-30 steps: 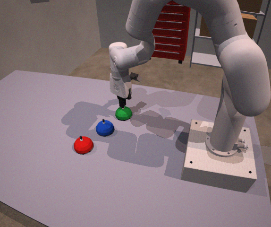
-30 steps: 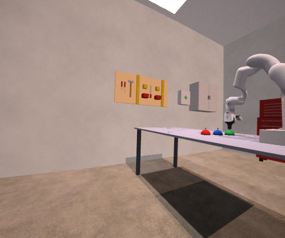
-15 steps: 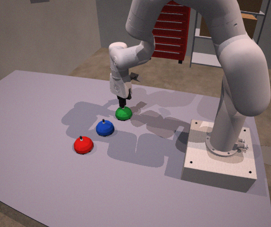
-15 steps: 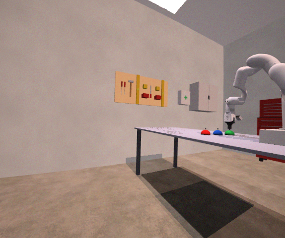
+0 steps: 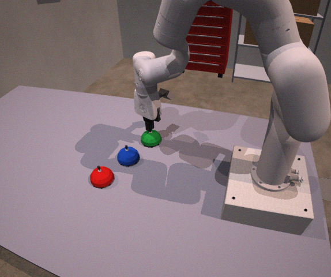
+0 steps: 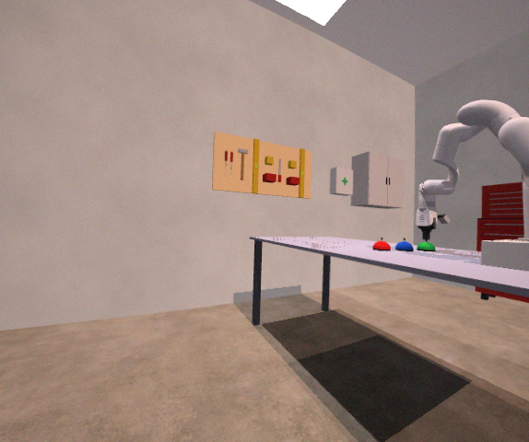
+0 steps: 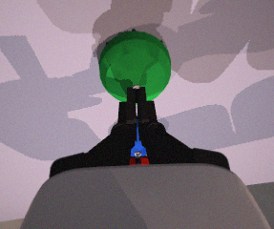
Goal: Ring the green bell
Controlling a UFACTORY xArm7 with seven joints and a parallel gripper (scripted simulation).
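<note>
The green bell is 4 cm below my hand. From my hand the other things lie so: red bell (25 cm to the left, 7 cm ahead, 4 cm below); blue bell (13 cm to the left, 4 cm below, 3 cm ahead).
</note>
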